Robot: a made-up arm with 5 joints. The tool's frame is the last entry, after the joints.
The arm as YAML. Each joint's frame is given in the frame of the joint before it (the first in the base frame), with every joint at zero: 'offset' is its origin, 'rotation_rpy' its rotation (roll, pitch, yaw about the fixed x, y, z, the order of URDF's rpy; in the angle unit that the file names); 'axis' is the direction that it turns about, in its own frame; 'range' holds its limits. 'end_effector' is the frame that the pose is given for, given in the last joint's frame.
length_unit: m
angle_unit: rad
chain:
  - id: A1
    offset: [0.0, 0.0, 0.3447]
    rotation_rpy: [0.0, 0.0, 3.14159]
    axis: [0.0, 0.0, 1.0]
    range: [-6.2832, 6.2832]
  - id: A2
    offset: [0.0, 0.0, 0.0]
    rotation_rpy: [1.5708, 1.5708, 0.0]
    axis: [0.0, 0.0, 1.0]
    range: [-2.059, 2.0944]
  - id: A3
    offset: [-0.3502, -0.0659, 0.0]
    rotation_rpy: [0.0, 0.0, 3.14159]
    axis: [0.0, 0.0, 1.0]
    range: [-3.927, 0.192]
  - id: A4
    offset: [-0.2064, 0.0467, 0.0]
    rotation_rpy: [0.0, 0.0, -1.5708]
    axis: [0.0, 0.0, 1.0]
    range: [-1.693, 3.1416]
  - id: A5
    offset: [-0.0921, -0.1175, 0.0]
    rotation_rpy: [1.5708, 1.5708, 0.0]
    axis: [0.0, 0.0, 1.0]
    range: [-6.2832, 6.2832]
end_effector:
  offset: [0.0, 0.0, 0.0]
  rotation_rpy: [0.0, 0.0, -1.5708]
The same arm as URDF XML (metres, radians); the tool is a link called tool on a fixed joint. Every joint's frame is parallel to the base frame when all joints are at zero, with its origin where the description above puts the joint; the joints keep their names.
<robot name="arm">
  <joint name="A1" type="revolute">
    <parent link="base_link"/>
    <child link="link1"/>
    <origin xyz="0 0 0.3447"/>
    <axis xyz="0 0 1"/>
    <limit lower="-6.2832" upper="6.2832"/>
  </joint>
  <joint name="A2" type="revolute">
    <parent link="link1"/>
    <child link="link2"/>
    <origin xyz="0 0 0"/>
    <axis xyz="0 1 0"/>
    <limit lower="-2.059" upper="2.0944"/>
  </joint>
  <joint name="A3" type="revolute">
    <parent link="link2"/>
    <child link="link3"/>
    <origin xyz="0.0659 0 0.3502"/>
    <axis xyz="0 1 0"/>
    <limit lower="-3.927" upper="0.192"/>
  </joint>
  <joint name="A4" type="revolute">
    <parent link="link3"/>
    <child link="link4"/>
    <origin xyz="0.0467 0 -0.2064"/>
    <axis xyz="0 1 0"/>
    <limit lower="-1.693" upper="3.1416"/>
  </joint>
  <joint name="A5" type="revolute">
    <parent link="link4"/>
    <child link="link5"/>
    <origin xyz="0.0921 0 -0.1175"/>
    <axis xyz="0 0 -1"/>
    <limit lower="-6.2832" upper="6.2832"/>
  </joint>
  <joint name="tool_joint" type="fixed">
    <parent link="link5"/>
    <child link="tool"/>
    <origin xyz="0 0 0" rpy="3.1416 0 0"/>
  </joint>
  <link name="base_link"/>
  <link name="link1"/>
  <link name="link2"/>
  <link name="link3"/>
  <link name="link4"/>
  <link name="link5"/>
  <link name="tool"/>
</robot>

